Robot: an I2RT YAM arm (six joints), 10 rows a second.
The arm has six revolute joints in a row. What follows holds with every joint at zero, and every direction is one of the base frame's.
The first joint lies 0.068 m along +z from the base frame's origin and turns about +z.
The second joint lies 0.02 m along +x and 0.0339 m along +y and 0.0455 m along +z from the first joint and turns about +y.
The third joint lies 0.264 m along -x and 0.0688 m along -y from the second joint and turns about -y.
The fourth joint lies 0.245 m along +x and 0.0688 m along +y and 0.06 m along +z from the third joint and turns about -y.
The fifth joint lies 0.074 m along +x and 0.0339 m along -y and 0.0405 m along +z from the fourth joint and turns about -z.
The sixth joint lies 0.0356 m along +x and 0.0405 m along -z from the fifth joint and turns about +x.
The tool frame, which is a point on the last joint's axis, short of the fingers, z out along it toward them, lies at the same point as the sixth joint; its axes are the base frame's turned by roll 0, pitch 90 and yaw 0 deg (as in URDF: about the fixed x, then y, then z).
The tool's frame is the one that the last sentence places.
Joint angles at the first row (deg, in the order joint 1, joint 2, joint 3, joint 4, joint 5, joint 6):
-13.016, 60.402, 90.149, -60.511, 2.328, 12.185
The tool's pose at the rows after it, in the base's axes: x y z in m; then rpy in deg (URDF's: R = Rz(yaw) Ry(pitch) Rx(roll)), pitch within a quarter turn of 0, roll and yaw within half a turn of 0:
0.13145 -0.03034 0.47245 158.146 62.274 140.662
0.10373 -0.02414 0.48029 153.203 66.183 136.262
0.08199 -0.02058 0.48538 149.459 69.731 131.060
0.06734 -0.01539 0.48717 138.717 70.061 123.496
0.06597 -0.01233 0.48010 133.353 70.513 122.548
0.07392 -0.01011 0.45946 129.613 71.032 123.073
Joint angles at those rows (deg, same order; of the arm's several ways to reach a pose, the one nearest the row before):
-12.383, 55.244, 90.151, -60.511, 2.327, 12.185
-12.315, 50.764, 90.151, -60.533, 2.351, 12.164
-12.291, 47.331, 90.148, -60.226, 4.277, 11.968
-12.292, 44.773, 89.842, -59.920, 1.128, 13.759
-12.150, 42.566, 86.477, -57.168, -2.947, 13.736
-10.243, 39.309, 78.565, -51.265, -5.151, 13.736

